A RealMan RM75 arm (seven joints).
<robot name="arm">
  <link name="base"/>
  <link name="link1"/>
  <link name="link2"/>
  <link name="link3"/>
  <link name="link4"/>
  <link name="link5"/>
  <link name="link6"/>
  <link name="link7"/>
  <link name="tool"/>
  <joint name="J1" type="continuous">
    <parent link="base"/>
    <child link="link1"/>
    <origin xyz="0 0 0.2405" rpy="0 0 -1.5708"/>
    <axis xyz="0 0 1"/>
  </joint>
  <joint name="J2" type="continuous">
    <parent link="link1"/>
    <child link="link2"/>
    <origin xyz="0 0 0" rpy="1.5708 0 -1.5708"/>
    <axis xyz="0 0 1"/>
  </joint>
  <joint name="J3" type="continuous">
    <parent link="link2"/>
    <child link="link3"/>
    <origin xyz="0 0.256 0" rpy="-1.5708 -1.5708 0"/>
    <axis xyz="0 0 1"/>
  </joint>
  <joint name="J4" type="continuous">
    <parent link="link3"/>
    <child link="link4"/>
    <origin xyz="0 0 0" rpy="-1.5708 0 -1.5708"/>
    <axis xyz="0 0 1"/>
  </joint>
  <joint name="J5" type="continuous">
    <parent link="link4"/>
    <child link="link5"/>
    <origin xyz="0 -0.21 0" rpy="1.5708 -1.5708 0"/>
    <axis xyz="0 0 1"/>
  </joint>
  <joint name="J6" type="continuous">
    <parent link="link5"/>
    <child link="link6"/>
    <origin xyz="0 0 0" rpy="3.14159 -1.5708 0"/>
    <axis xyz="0 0 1"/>
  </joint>
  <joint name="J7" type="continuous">
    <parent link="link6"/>
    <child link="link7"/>
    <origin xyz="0.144 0 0" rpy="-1.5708 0 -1.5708"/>
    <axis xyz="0 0 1"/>
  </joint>
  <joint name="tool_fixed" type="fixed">
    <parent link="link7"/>
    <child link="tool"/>
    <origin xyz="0 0 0" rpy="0 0 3.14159"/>
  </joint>
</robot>
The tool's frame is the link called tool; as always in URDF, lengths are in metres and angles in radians. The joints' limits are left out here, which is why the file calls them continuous.
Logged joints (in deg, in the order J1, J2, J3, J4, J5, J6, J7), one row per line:
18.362, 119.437, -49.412, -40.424, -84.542, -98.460, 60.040
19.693, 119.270, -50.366, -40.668, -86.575, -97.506, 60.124
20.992, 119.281, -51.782, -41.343, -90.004, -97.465, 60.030
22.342, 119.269, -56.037, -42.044, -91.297, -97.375, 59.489
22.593, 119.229, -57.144, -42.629, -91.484, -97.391, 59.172
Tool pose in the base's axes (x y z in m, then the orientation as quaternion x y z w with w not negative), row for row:
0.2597, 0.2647, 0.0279, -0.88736, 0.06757, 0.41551, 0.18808
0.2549, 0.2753, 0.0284, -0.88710, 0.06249, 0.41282, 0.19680
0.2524, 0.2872, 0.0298, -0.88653, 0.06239, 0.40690, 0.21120
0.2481, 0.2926, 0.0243, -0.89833, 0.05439, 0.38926, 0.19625
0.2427, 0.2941, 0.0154, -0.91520, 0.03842, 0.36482, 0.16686
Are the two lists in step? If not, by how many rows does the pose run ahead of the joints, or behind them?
The pose runs 2 rows behind the joints: the pose in row i belongs to the joints in row i - 2.
